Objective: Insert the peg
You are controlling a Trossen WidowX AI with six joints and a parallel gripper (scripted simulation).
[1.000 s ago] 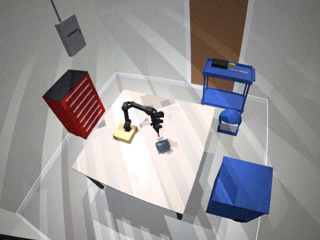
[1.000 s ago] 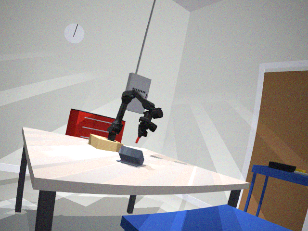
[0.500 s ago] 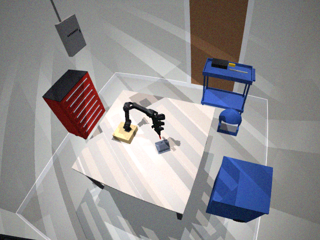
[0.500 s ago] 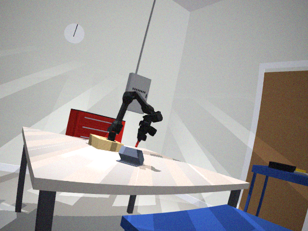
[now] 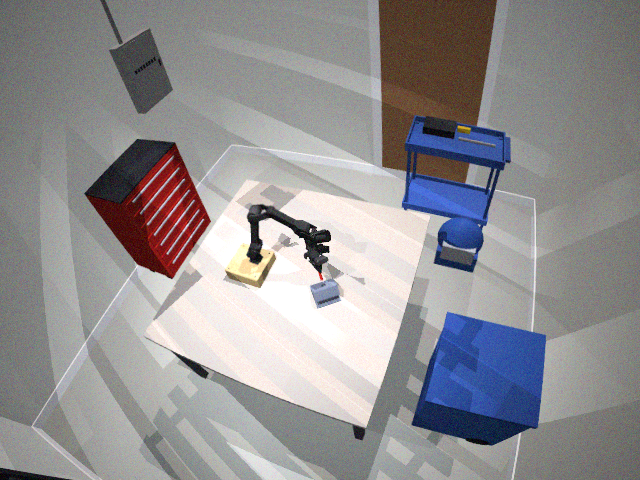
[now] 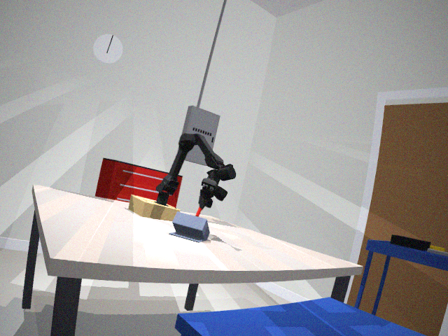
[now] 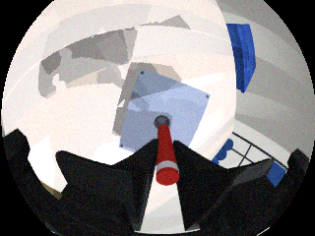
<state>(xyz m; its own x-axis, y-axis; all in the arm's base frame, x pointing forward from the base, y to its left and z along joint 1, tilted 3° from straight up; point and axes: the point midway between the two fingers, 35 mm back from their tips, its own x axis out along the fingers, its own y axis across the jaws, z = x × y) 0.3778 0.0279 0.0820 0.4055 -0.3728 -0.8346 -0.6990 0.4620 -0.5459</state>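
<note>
Now: gripper tip 80 mm above the grey-blue sloped panel, 40 mm to the left of it and 40 mm short of it. Also, from my gripper tip: red peg (10 mm to the left, 10 mm behind, 10 mm above).
</note>
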